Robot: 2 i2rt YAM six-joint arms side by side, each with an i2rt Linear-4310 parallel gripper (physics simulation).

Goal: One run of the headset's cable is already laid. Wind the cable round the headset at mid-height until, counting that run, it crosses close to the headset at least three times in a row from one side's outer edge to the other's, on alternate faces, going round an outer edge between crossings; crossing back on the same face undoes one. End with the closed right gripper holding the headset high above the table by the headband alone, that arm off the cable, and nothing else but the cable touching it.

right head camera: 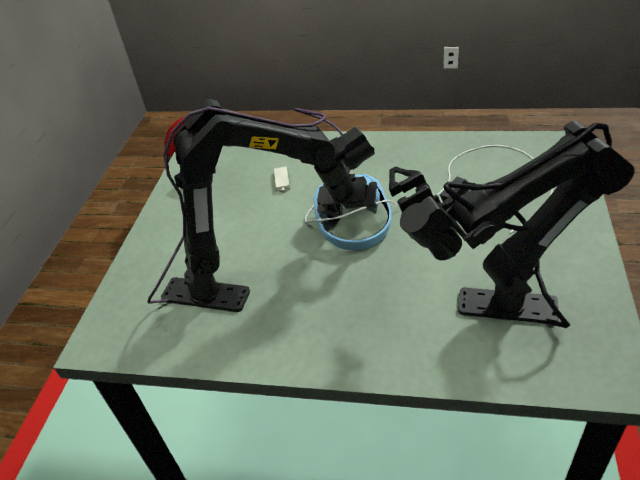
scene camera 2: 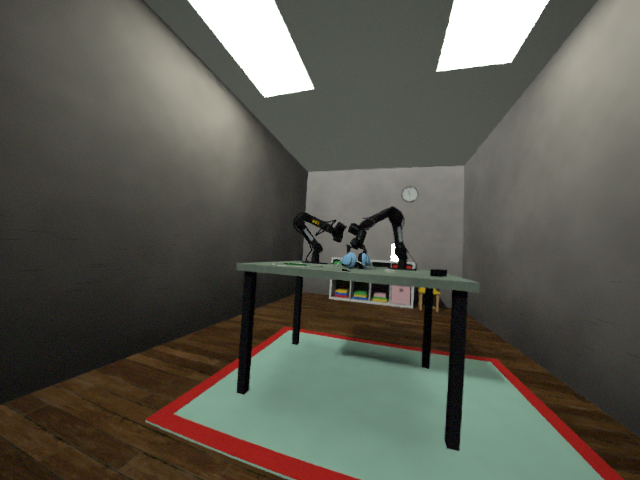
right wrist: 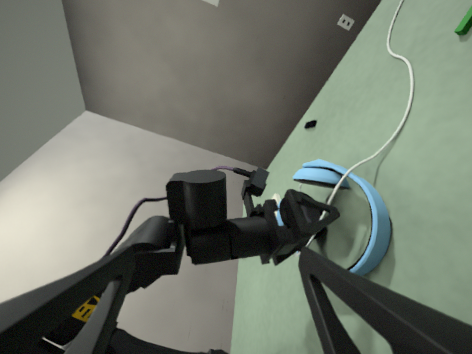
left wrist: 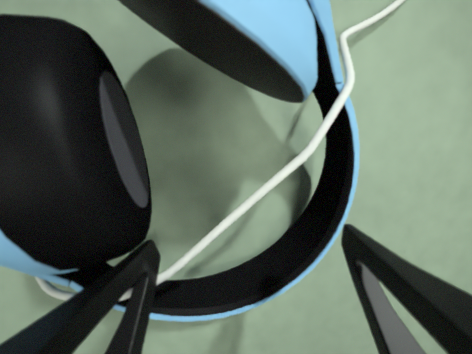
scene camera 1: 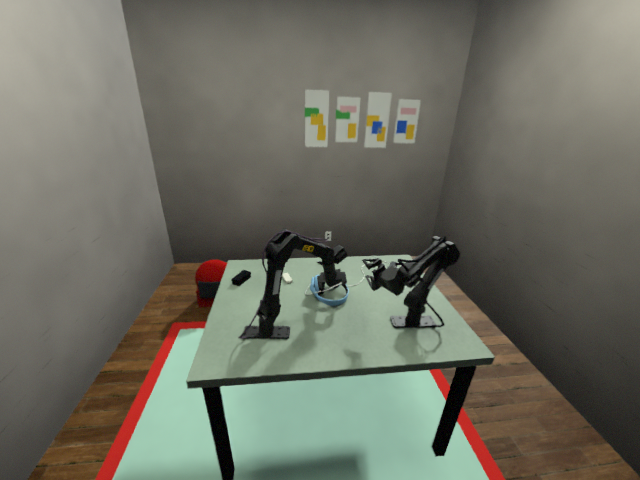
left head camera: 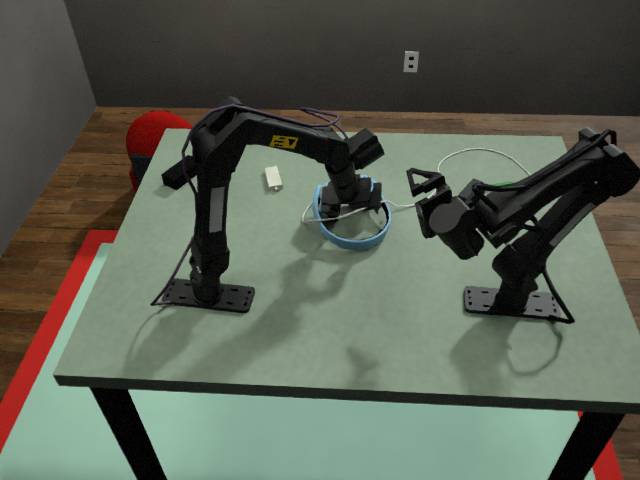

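Seen in the pictures: left gripper, fingertip midpoint: [right head camera: 356,213] [right wrist: 322,226] [left wrist: 245,240] [scene camera 1: 333,288] [left head camera: 358,213]; right gripper, fingertip midpoint: [right head camera: 399,185] [scene camera 2: 342,232] [right wrist: 219,256] [scene camera 1: 364,267] [left head camera: 413,186]; left arm's base, link origin: [right head camera: 205,295] [scene camera 2: 402,269] [scene camera 1: 266,333] [left head camera: 209,296]; right arm's base, link origin: [right head camera: 507,306] [scene camera 2: 315,263] [scene camera 1: 412,322] [left head camera: 510,304].
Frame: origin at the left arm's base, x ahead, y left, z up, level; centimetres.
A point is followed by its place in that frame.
The blue headset [left head camera: 356,243] {x 18.6, y -31.1, z 3.2 cm} [right head camera: 356,243] {x 18.8, y -31.7, z 3.1 cm} [scene camera 1: 330,301] {x 18.5, y -28.6, z 3.4 cm} [right wrist: 382,225] {x 24.0, y -37.6, z 2.6 cm} lies on the table, headband toward the front. Its white cable [left head camera: 342,214] {x 24.7, y -27.2, z 6.3 cm} [right head camera: 343,213] [left wrist: 240,212] {x 27.2, y -30.5, z 6.4 cm} [right wrist: 411,90] {x 42.9, y -48.3, z 0.4 cm} crosses the upper face from the right edge to the left, bends round that edge and passes out of sight; the other end runs off right. My left gripper [left head camera: 354,204] {x 25.6, y -30.6, z 6.4 cm} [left wrist: 245,240] {x 25.6, y -30.6, z 6.4 cm} is open, low over the headset, pointing down; in the left wrist view one finger overlaps the cable and headband, contact unclear. My right gripper [left head camera: 415,192] {x 14.4, y -42.9, z 25.0 cm} [right head camera: 397,190] {x 14.4, y -42.9, z 25.0 cm} is open and raised, right of the headset.
A small white box [left head camera: 272,177] {x 43.0, y -5.1, z 1.5 cm} [right head camera: 281,178] {x 42.8, y -5.4, z 1.6 cm} lies behind and left of the headset. A black box [left head camera: 175,174] {x 38.4, y 20.8, z 3.4 cm} [scene camera 1: 241,277] {x 39.3, y 19.5, z 3.5 cm} is near the left table edge. A green piece [left head camera: 501,184] {x 49.1, y -66.6, z 1.0 cm} [right wrist: 465,22] {x 44.9, y -57.4, z 1.0 cm} lies behind the right arm. A small black object [right wrist: 310,124] {x 60.9, y -26.1, z 0.9 cm} lies behind the headset.
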